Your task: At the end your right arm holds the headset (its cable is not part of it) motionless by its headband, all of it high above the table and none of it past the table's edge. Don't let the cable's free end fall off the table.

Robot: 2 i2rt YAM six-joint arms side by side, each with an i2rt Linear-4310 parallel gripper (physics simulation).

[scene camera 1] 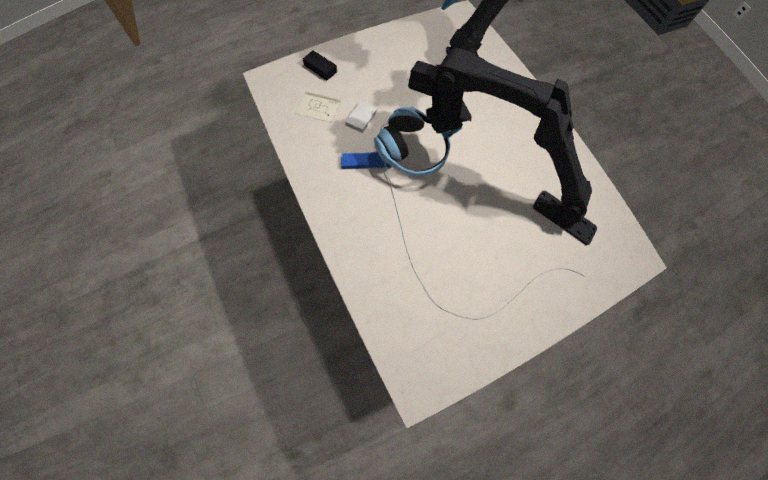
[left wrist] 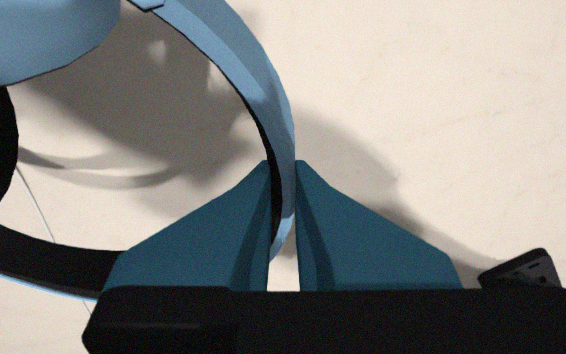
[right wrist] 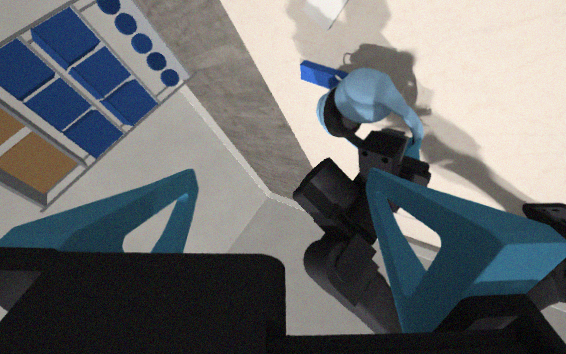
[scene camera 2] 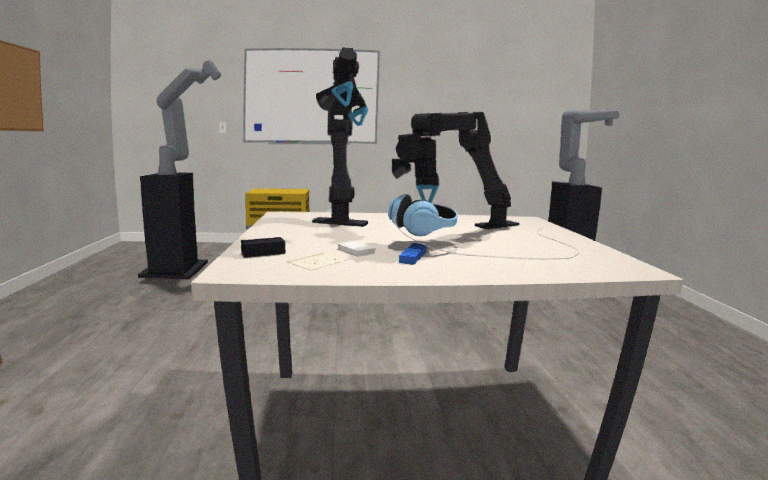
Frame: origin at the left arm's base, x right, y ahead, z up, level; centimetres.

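Where they show: left gripper, fingertip midpoint: (scene camera 1: 446, 136) (left wrist: 283, 175) (right wrist: 417, 140); right gripper, fingertip midpoint: (right wrist: 282, 178) (scene camera 2: 353, 115); left arm's base at its link origin: (scene camera 1: 564, 218) (right wrist: 560, 231) (scene camera 2: 497, 225); right arm's base at its link origin: (scene camera 2: 340, 222).
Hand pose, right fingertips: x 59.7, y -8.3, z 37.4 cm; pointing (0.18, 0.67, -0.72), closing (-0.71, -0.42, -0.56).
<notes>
Things, the pixels of their top centre, and the offset from my right fingertips.
- blue block at its top centre: (right wrist: 326, 81) (scene camera 2: 413, 249) (scene camera 1: 366, 158) dx -2.9, dy +28.9, dz -35.3 cm
- white box at its top centre: (scene camera 2: 356, 245) (scene camera 1: 361, 115) dx +7.7, dy +17.2, dz -35.9 cm
- paper note at its top centre: (scene camera 2: 317, 260) (scene camera 1: 318, 106) dx +21.4, dy +21.7, dz -37.2 cm
- black case at its top centre: (scene camera 2: 262, 240) (scene camera 1: 319, 61) dx +31.3, dy +8.9, dz -33.9 cm
The light-blue headset (scene camera 1: 386, 142) (scene camera 2: 420, 219) (right wrist: 367, 95) hangs in the air above the table (scene camera 1: 407, 367) (scene camera 2: 441, 289), within its edges. My left gripper (left wrist: 283, 175) (scene camera 2: 427, 199) is shut on its headband, with one finger on each side of the band. The ear cups face the front edge seen in scene camera 2. The thin cable (scene camera 1: 474, 319) (scene camera 2: 526, 258) runs down from an ear cup and curves over the tabletop; its free end lies on the table at the lower right in scene camera 1. My right gripper (scene camera 2: 351, 104) (right wrist: 282, 178) is open and empty, high up and apart from the headset.
A blue block (scene camera 1: 359, 160) (scene camera 2: 412, 254) (right wrist: 320, 74) lies close to the headset in scene camera 1, partly covered by it. A white box (scene camera 1: 361, 116) (scene camera 2: 356, 247), a paper note (scene camera 1: 317, 107) (scene camera 2: 317, 260) and a black case (scene camera 1: 319, 65) (scene camera 2: 262, 247) lie farther along the table.
</notes>
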